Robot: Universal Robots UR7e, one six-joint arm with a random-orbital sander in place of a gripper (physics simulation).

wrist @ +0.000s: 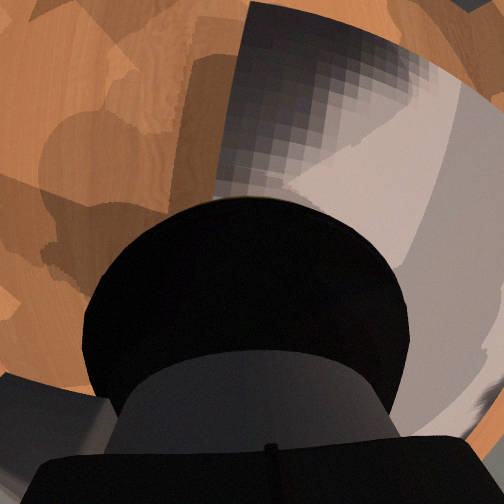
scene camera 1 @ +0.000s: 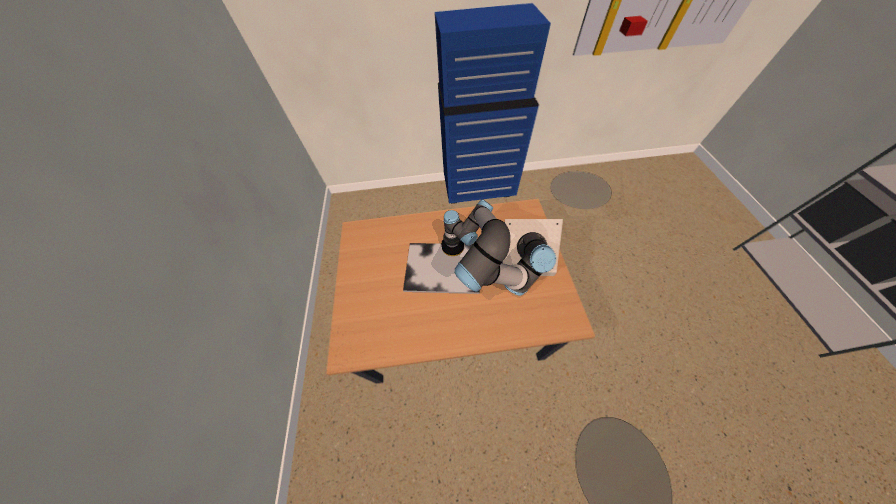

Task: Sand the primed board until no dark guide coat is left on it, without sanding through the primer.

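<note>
The primed board [scene camera 1: 438, 268] lies flat on the wooden table [scene camera 1: 451, 313]. It is light grey, with dark guide coat along its left side, far left corner and near edge. The sander [scene camera 1: 449, 246] stands on the board's far edge, towards its right part, pad down. My arm hides the board's right end. In the wrist view the black sanding pad [wrist: 245, 300] fills the middle. Beyond it is the board [wrist: 400, 200], with a dark guide coat patch [wrist: 300, 85] ahead and clean light primer to the right. A small dark streak [wrist: 487, 400] shows at the lower right.
A white base plate [scene camera 1: 541, 241] holds the arm at the table's far right. A tall blue drawer cabinet [scene camera 1: 488, 103] stands against the wall just behind the table. A metal shelf rack [scene camera 1: 839, 250] is far to the right.
</note>
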